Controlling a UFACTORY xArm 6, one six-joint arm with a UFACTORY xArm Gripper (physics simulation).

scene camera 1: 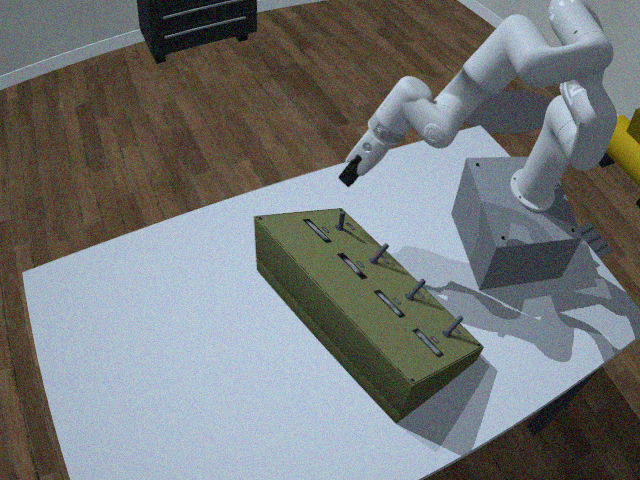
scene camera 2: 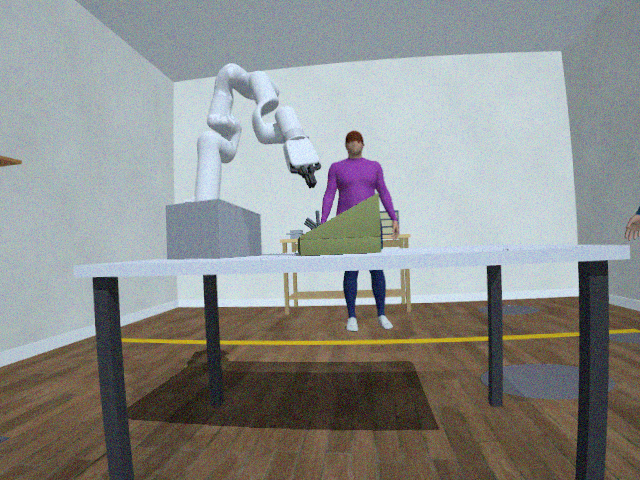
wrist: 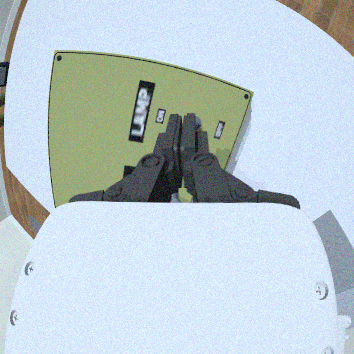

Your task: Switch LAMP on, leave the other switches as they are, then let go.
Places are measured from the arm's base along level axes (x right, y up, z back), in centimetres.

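Pixels of known places: gripper, between the fingertips: (scene camera 1: 345, 181) (scene camera 2: 313, 186) (wrist: 184, 132); arm's base, origin of its link: (scene camera 1: 532, 190) (scene camera 2: 205, 209).
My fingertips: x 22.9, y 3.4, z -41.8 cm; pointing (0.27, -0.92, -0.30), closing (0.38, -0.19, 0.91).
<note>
For each thing: its top centre in the pictures, then the offset to it from my fingertips. "*": a spot on its surface instead. Level surfaces: height alone.
- LAMP lever, centre of its top: (scene camera 1: 342, 212) (scene camera 2: 317, 210) dy -7.7, dx -1.6, dz -1.1 cm
- LAMP label, centre of its top: (wrist: 138, 112) (scene camera 1: 317, 229) dy -8.9, dx -2.0, dz -8.0 cm
- OFF label, a spot on its surface: (wrist: 219, 129) * dy -14.5, dx -1.4, dz +2.0 cm
- white table, height of its surface: dy -22.0 cm
The olive sloped switch box (scene camera 1: 320, 304) (scene camera 2: 351, 227) (wrist: 90, 110) stands on the table, with four levers along its low side. The LAMP lever (scene camera 1: 341, 220) (scene camera 2: 317, 217) is the one at the far end in the first scene view. It stands steeper than the others and is tipped toward the ON side. In the wrist view it is mostly hidden behind the fingers, near the LAMP label (wrist: 141, 111), the ON label (wrist: 160, 116) and the OFF label (wrist: 219, 129). My gripper (scene camera 1: 348, 179) (scene camera 2: 310, 184) (wrist: 184, 132) is shut and empty, above the LAMP end and apart from the lever.
The other levers (scene camera 1: 379, 253) (scene camera 1: 415, 289) (scene camera 1: 453, 326) all lean toward the low OFF side. The grey arm base (scene camera 1: 473, 222) (scene camera 2: 191, 232) stands on the white table (scene camera 1: 155, 335) beside the box's low side. A person (scene camera 2: 355, 180) stands behind the table.
</note>
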